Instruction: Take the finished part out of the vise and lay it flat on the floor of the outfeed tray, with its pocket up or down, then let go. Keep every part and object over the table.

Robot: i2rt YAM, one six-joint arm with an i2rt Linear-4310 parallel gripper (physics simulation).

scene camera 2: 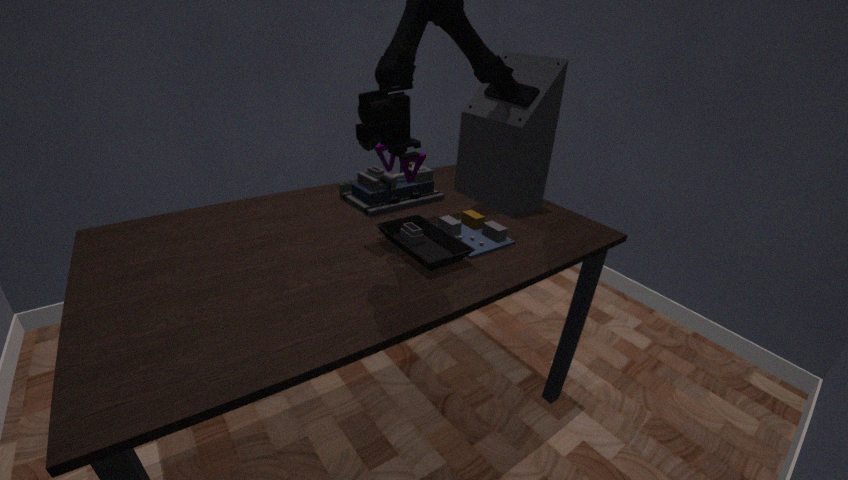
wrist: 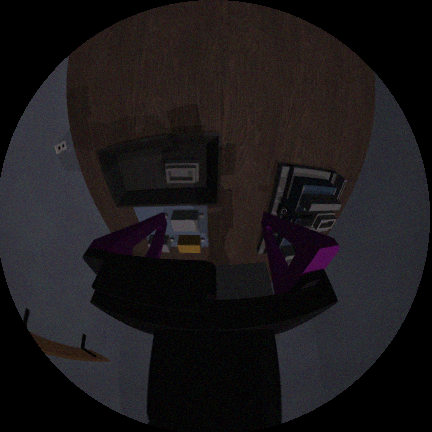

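Where they show: gripper, fingertip midpoint: (scene camera 2: 399, 176) (wrist: 213, 217); arm's base, link origin: (scene camera 2: 511, 92).
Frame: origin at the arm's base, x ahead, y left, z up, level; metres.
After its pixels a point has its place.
Note:
A grey part (scene camera 2: 411, 228) @[x 0.428, y 0.152, z -0.337 m] (wrist: 182, 172) @[x 0.434, y 0.164, z -0.338 m] with its pocket up lies on the floor of the black outfeed tray (scene camera 2: 441, 249) @[x 0.394, y 0.250, z -0.359 m] (wrist: 140, 172) @[x 0.424, y 0.259, z -0.359 m], near one end. The blue and grey vise (scene camera 2: 364, 193) @[x 0.459, y -0.092, z -0.319 m] (wrist: 320, 190) @[x 0.451, y -0.121, z -0.311 m] stands at the back of the table. A small pale pocketed part (scene camera 2: 374, 170) @[x 0.416, y -0.116, z -0.256 m] (wrist: 325, 221) @[x 0.400, y -0.143, z -0.270 m] shows at one end of the vise; I cannot tell whether the jaws clamp it. My gripper (scene camera 2: 401, 174) @[x 0.450, y 0.114, z -0.203 m] (wrist: 213, 217) @[x 0.450, y 0.114, z -0.203 m] is open, its purple fingers wide apart with no part between them. In the scene view it overlaps the vise; in the wrist view its fingertips straddle the gap between tray and vise.
A blue plate (scene camera 2: 495, 242) @[x 0.233, y 0.273, z -0.361 m] with two grey blocks (scene camera 2: 449, 224) @[x 0.327, y 0.183, z -0.330 m] (scene camera 2: 495, 230) @[x 0.229, y 0.262, z -0.331 m] and a yellow block (scene camera 2: 473, 219) @[x 0.239, y 0.175, z -0.333 m] (wrist: 189, 244) @[x 0.239, y 0.151, z -0.329 m] adjoins the tray. The tall grey pedestal (scene camera 2: 499, 160) @[x 0.065, y 0.059, z -0.204 m] carrying my arm stands behind the plate. The table's right edge lies beyond the plate.

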